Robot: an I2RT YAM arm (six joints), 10 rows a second.
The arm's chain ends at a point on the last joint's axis. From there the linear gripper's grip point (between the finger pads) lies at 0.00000 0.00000 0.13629 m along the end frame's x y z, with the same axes.
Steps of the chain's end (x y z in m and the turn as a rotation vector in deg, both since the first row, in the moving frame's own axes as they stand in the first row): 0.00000, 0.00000, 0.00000, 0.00, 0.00, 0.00; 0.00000, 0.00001, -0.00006, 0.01, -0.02, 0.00; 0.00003, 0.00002, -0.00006, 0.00, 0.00, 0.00; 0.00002, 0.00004, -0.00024, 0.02, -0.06, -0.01; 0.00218, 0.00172, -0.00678, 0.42, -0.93, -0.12; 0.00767, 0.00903, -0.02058, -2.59, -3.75, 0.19; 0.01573, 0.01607, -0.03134, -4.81, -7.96, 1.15; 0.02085, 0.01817, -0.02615, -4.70, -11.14, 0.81
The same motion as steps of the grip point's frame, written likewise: 0.00000, 0.00000, 0.00000, 0.00, 0.00, 0.00; -0.00005, -0.00001, -0.00006, 0.01, -0.02, 0.00; 0.00003, 0.00002, -0.00006, 0.00, 0.00, 0.00; -0.00012, -0.00001, -0.00024, 0.02, -0.06, -0.01; -0.00003, 0.00072, -0.00680, 0.42, -0.93, -0.12; -0.00125, 0.01517, -0.02101, -2.59, -3.75, 0.19; -0.00323, 0.02727, -0.03313, -4.81, -7.96, 1.15; -0.00553, 0.02908, -0.02917, -4.70, -11.14, 0.81
